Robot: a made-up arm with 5 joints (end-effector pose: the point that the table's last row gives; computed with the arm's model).
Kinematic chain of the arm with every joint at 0, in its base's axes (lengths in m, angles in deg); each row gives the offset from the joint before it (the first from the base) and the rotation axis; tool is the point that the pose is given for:
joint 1: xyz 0 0 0.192 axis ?
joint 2: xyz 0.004 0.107 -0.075 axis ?
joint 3: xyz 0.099 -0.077 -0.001 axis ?
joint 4: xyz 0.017 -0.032 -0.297 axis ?
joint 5: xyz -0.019 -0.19 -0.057 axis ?
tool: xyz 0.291 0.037 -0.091
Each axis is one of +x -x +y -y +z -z.
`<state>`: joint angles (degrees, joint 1 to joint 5).
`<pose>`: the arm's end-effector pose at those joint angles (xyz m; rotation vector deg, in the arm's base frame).
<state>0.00 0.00 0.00 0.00 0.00</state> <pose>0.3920 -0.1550 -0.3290 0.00 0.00 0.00</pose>
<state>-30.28 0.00 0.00 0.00 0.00</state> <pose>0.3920 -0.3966 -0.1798 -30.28 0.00 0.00</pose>
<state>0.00 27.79 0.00 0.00 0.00</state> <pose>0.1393 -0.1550 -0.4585 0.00 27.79 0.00</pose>
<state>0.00 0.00 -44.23 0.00 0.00</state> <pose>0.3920 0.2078 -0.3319 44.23 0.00 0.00</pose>
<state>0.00 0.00 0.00 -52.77 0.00</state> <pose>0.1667 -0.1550 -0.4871 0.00 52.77 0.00</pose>
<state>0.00 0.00 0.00 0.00 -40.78</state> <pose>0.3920 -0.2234 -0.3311 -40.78 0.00 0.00</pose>
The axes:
joint 1: +x
joint 2: +y
joint 3: -x
joint 4: -y
joint 5: +x

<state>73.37 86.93 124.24 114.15 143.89</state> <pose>0.2013 0.0580 0.2668 -57.69 -62.68 -117.68</pose>
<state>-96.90 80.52 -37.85 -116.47 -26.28</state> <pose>-0.5265 -0.0341 0.0568 43.08 131.20 -73.34</pose>
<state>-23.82 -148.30 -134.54 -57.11 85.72</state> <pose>-0.3515 0.3845 -0.1874 -5.22 86.02 111.23</pose>
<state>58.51 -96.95 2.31 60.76 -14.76</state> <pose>0.0842 -0.3704 0.2023 8.75 -126.39 -95.25</pose>
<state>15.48 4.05 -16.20 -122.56 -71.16</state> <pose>-0.1655 0.0364 -0.4107 -20.62 80.23 99.48</pose>
